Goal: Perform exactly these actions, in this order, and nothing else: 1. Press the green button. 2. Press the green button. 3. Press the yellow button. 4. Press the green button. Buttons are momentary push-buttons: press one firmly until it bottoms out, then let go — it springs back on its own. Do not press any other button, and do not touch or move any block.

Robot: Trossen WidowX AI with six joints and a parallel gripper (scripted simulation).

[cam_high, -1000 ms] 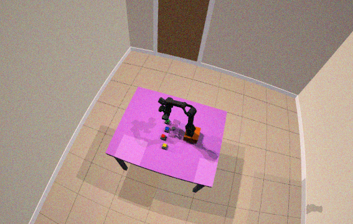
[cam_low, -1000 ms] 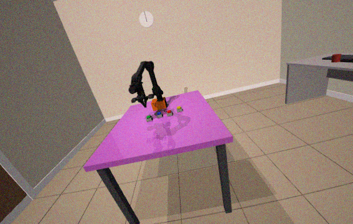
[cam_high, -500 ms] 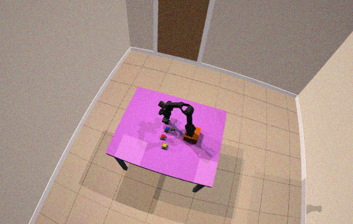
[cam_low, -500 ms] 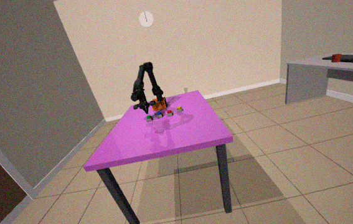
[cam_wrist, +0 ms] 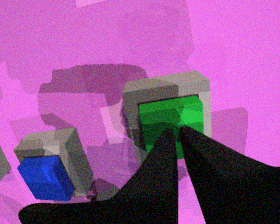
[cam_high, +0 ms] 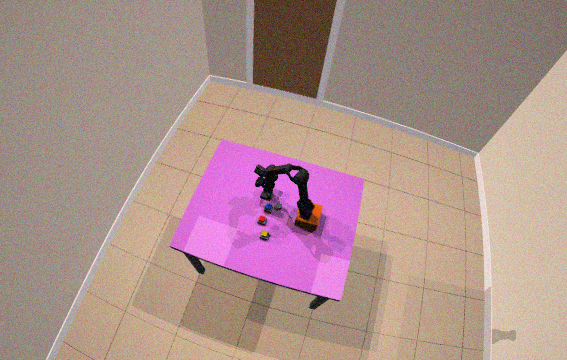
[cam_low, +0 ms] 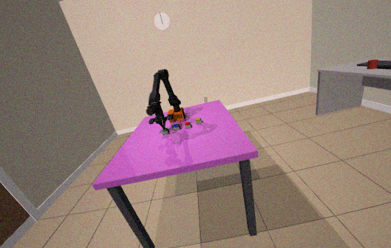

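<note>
The green button is 1 cm below my gripper tip. Also, from my gripper tip: red button 5 cm behind, 18 cm to the left, 1 cm below; then yellow button 11 cm behind, 26 cm to the left, 1 cm below; then blue button 4 cm behind, 9 cm to the left, 1 cm below.
</note>
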